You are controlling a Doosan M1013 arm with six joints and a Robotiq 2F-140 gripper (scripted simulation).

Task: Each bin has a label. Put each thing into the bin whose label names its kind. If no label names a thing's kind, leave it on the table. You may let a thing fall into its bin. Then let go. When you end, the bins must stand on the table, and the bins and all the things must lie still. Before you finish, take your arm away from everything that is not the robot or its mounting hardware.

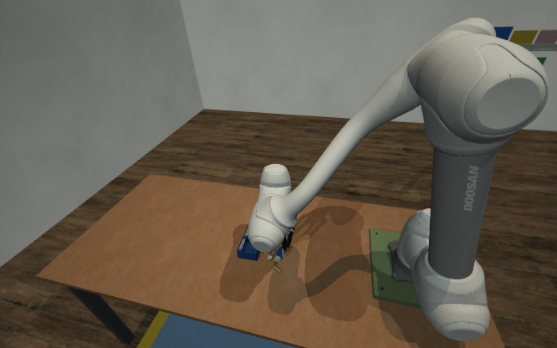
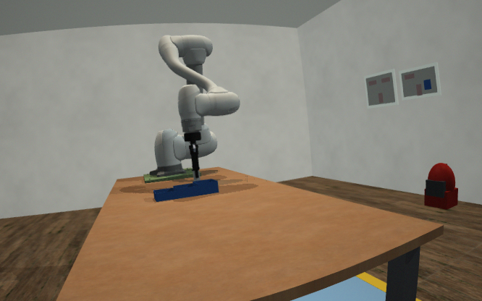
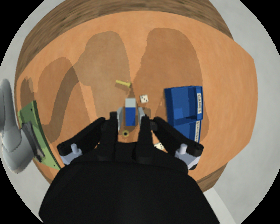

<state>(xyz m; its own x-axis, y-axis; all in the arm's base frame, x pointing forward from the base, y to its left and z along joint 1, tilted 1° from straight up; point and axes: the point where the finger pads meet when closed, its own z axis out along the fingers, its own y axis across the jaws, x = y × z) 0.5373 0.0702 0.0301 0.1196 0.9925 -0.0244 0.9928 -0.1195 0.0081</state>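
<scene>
My gripper is now 14 cm short of the long blue bin, 8 cm to the left of it and 3 cm above it. Round my hand: brass bolt (7 cm to the left, 4 cm below); brass nut (2 cm behind, 5 cm to the right, 4 cm below); white flat part (5 cm ahead, 11 cm to the right, 4 cm below).
</scene>
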